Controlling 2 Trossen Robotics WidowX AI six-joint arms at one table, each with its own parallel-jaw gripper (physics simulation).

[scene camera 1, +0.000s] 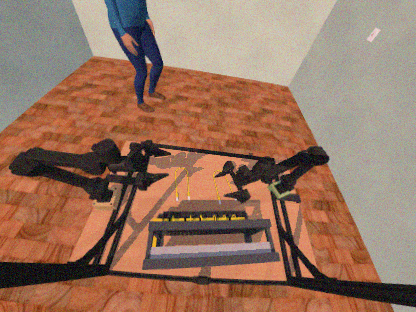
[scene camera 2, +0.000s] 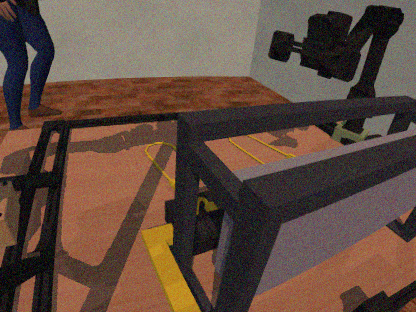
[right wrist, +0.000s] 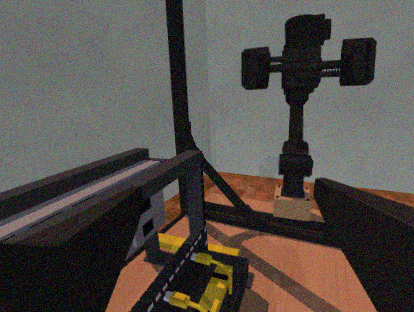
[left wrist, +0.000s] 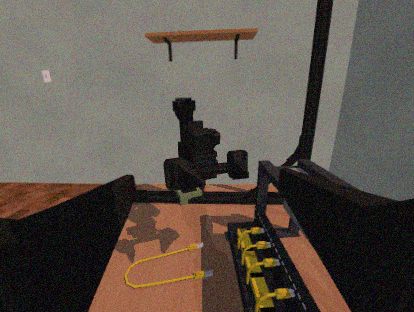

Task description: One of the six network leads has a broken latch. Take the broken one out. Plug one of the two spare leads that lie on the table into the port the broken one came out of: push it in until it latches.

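Frame: origin at the left arm's base, x ahead, y right, z down, level; metres.
Seen in the pictures: left gripper, fingertip midpoint: (scene camera 1: 169, 163) (right wrist: 306, 53) (left wrist: 208, 178); right gripper, fingertip midpoint: (scene camera 1: 219, 185) (scene camera 2: 294, 50) (right wrist: 227, 191) (left wrist: 226, 179); left arm's base, origin of the base link: (scene camera 1: 105, 196) (right wrist: 292, 192); right arm's base, origin of the base link: (scene camera 1: 280, 188) (scene camera 2: 352, 128).
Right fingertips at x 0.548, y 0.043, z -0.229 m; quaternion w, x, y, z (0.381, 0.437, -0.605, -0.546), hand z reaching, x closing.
Offsets run from my right fingertips to a thing's middle. "pt": to the spot under its first point. Level surfaces: height alone.
Several yellow network leads {dz +0.250, dx -0.108, dy +0.072 m} (scene camera 1: 190, 218) (left wrist: 262, 292) (right wrist: 214, 295) sit in a row in the dark rack {dz +0.176, dx -0.029, dy +0.153 m} (scene camera 1: 210, 225) (scene camera 2: 300, 113) (right wrist: 196, 200); I cannot tell which latch is broken. One U-shaped spare lead {pt dz +0.303, dx -0.161, dy -0.264 m} (scene camera 1: 182, 168) (scene camera 2: 155, 143) lies on the table behind the rack. The other spare lead {pt dz +0.302, dx +0.051, dy -0.142 m} (scene camera 1: 216, 185) (scene camera 2: 247, 151) lies to its right, partly hidden by an arm in scene camera 1. My left gripper (scene camera 1: 164, 164) (right wrist: 306, 53) is open and empty above the table's left side. My right gripper (scene camera 1: 222, 185) (left wrist: 226, 179) is open and empty, raised above the right side.
A grey panel (scene camera 1: 210, 248) (scene camera 2: 340, 240) spans the rack's front. A yellow bar {pt dz +0.267, dx -0.287, dy +0.147 m} (scene camera 2: 167, 270) stands at its left end. Black frame beams (scene camera 1: 200, 150) border the table {dz +0.308 m} (scene camera 1: 132, 257). A person (scene camera 1: 142, 47) (scene camera 2: 25, 55) stands beyond it. A wall shelf (left wrist: 202, 35) hangs high.
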